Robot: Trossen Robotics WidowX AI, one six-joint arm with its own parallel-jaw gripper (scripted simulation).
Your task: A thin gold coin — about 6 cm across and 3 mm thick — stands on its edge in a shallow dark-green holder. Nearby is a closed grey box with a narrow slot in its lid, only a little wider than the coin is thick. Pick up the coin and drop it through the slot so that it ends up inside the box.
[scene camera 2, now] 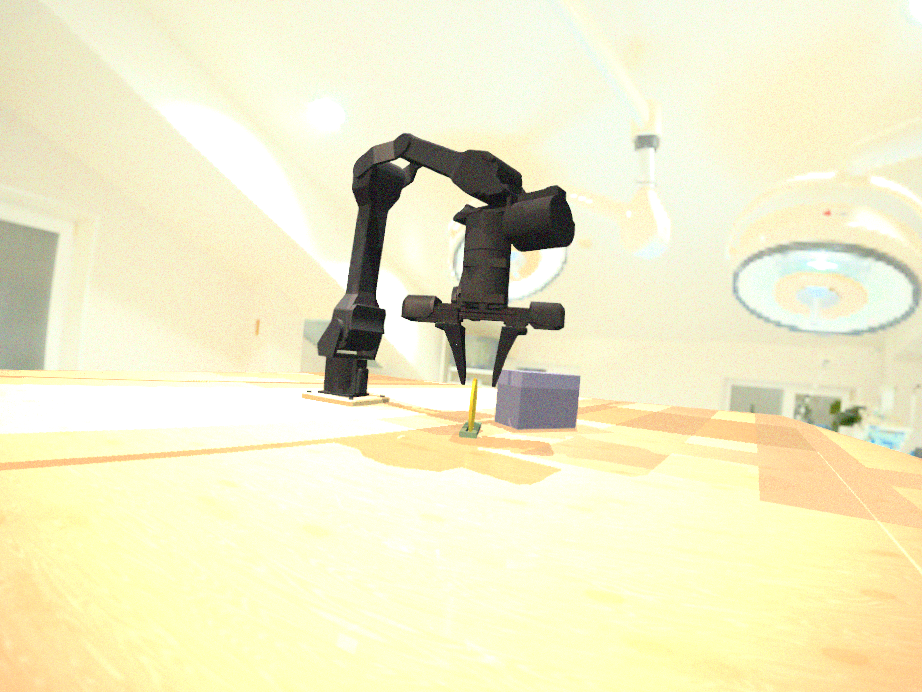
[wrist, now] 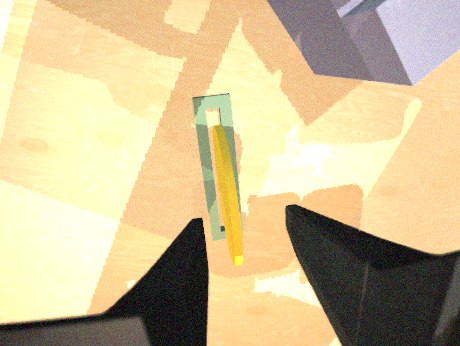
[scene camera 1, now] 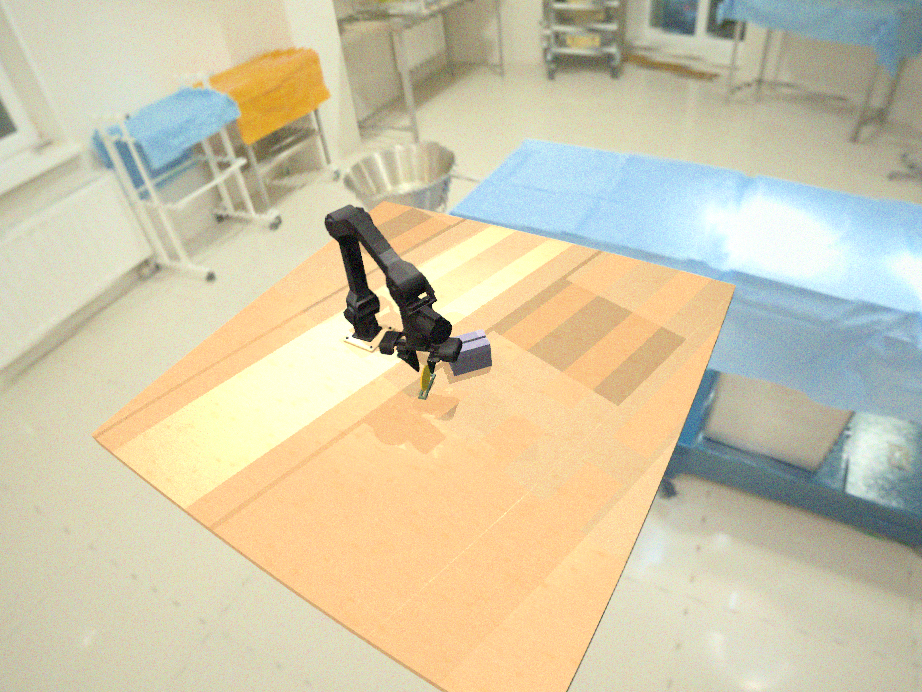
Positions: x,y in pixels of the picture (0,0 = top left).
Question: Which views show the gripper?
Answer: Scene camera 2, the wrist view and scene camera 1: all of them.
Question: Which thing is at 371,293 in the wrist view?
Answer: The gripper.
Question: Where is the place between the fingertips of the gripper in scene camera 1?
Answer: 425,371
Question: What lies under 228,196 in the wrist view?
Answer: A thin gold coin.
